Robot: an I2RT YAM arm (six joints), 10 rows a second.
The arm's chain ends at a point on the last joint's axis. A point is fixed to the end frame.
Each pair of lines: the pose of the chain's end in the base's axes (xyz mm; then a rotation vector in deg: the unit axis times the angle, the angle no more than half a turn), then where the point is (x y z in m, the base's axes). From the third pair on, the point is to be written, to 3 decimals.
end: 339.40 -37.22 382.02 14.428 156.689 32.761
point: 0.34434 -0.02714 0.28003
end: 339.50 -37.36 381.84 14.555 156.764 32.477
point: 0.34434 -0.02762 0.27981
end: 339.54 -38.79 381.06 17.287 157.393 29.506
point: 0.343 -0.032 0.279
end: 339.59 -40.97 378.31 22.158 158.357 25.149
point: 0.340 -0.039 0.276
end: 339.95 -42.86 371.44 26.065 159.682 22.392
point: 0.337 -0.043 0.269
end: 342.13 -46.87 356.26 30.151 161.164 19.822
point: 0.335 -0.049 0.254
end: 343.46 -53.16 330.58 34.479 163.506 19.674
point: 0.330 -0.054 0.229
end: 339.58 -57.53 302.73 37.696 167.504 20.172
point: 0.318 -0.056 0.202
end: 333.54 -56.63 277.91 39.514 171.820 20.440
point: 0.304 -0.054 0.180
